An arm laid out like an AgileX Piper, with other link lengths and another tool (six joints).
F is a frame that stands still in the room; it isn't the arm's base.
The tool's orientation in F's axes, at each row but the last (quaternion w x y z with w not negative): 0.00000, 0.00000, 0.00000, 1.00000; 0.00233, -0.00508, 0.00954, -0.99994; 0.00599, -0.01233, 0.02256, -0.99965; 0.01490, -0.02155, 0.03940, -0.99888; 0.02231, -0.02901, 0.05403, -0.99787; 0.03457, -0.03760, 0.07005, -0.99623; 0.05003, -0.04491, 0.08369, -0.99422; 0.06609, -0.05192, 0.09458, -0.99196; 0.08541, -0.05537, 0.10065, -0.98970
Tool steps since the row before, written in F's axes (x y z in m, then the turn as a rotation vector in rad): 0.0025, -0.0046, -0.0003, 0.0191, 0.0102, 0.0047; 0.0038, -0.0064, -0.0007, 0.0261, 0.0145, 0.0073; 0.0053, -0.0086, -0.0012, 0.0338, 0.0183, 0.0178; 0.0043, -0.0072, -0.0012, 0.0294, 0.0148, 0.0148; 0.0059, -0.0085, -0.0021, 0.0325, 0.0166, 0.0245; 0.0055, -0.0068, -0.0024, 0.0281, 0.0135, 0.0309; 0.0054, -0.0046, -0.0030, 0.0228, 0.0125, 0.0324; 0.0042, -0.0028, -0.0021, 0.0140, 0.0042, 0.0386; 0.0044, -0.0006, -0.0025, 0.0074, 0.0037, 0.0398
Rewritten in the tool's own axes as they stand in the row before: -0.0025, 0.0046, -0.0003, -0.0191, -0.0102, 0.0047; -0.0038, 0.0064, -0.0005, -0.0261, -0.0145, 0.0073; -0.0052, 0.0087, -0.0007, -0.0336, -0.0187, 0.0178; -0.0041, 0.0074, -0.0004, -0.0292, -0.0151, 0.0149; -0.0056, 0.0089, -0.0008, -0.0318, -0.0178, 0.0245; -0.0051, 0.0074, -0.0010, -0.0268, -0.0159, 0.0309; -0.0051, 0.0055, -0.0017, -0.0213, -0.0157, 0.0320; -0.0039, 0.0036, -0.0011, -0.0109, -0.0099, 0.0386; -0.0044, 0.0018, -0.0018, -0.0042, -0.0107, 0.0390
